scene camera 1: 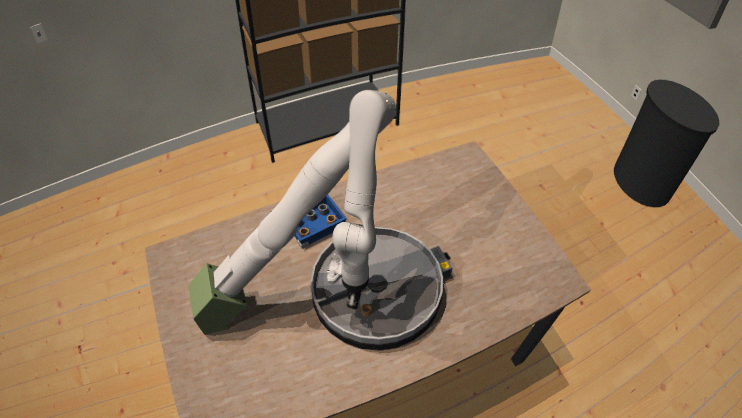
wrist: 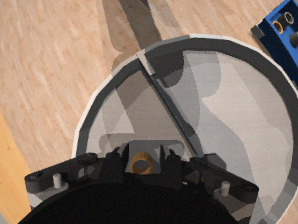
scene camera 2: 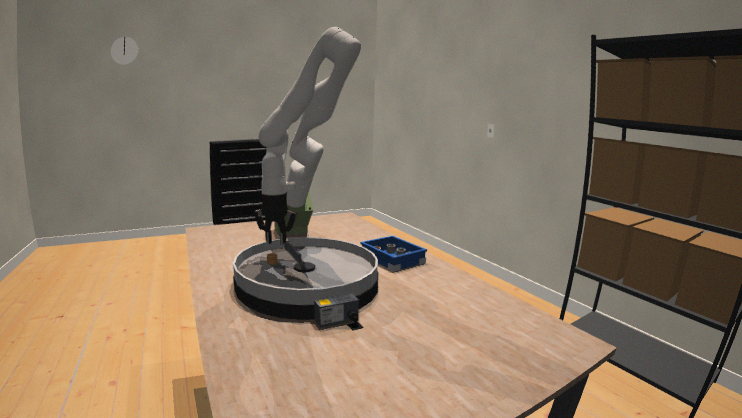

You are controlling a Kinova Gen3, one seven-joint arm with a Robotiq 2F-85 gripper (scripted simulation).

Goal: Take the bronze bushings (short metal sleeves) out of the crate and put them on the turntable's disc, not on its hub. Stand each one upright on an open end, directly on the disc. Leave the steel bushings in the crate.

Path:
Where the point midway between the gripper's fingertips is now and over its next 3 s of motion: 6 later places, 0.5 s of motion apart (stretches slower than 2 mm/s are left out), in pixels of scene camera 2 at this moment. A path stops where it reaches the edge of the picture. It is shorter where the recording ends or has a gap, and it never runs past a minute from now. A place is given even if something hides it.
My gripper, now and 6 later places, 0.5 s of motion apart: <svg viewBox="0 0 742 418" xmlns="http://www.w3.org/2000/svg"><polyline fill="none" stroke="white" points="276,243 276,241 277,241 286,242 316,238 360,225 382,218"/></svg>

